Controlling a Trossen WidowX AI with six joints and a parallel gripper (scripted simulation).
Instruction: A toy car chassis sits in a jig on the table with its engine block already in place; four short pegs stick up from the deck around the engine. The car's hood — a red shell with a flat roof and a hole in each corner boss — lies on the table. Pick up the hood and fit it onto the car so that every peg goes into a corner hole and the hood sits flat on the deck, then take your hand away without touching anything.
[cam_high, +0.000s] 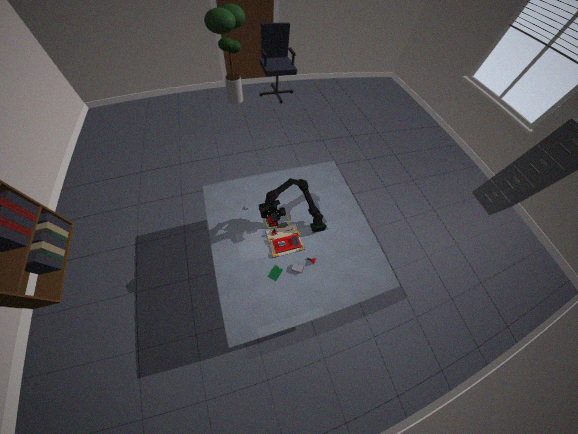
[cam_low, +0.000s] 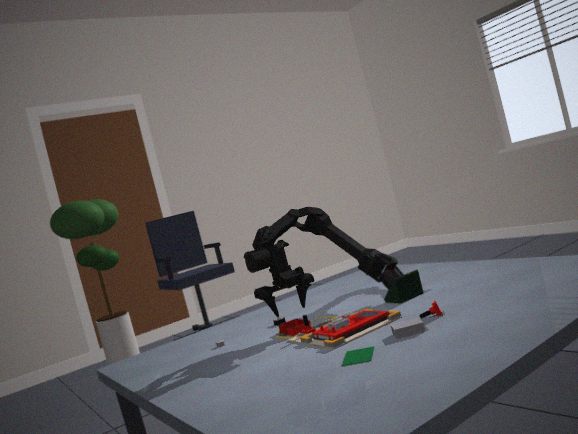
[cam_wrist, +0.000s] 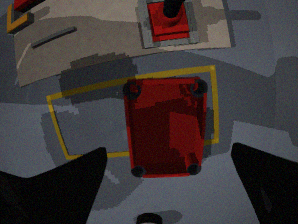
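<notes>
Now: gripper tip 50 mm above the red hood. From my gripper tip the other things lie so: grey nut: 200 mm ahead, 150 mm to the right, 50 mm below; green flat card: 40 mm ahead, 420 mm to the left, 60 mm below; jig: 60 mm behind, 190 mm to the left, 50 mm below.
</notes>
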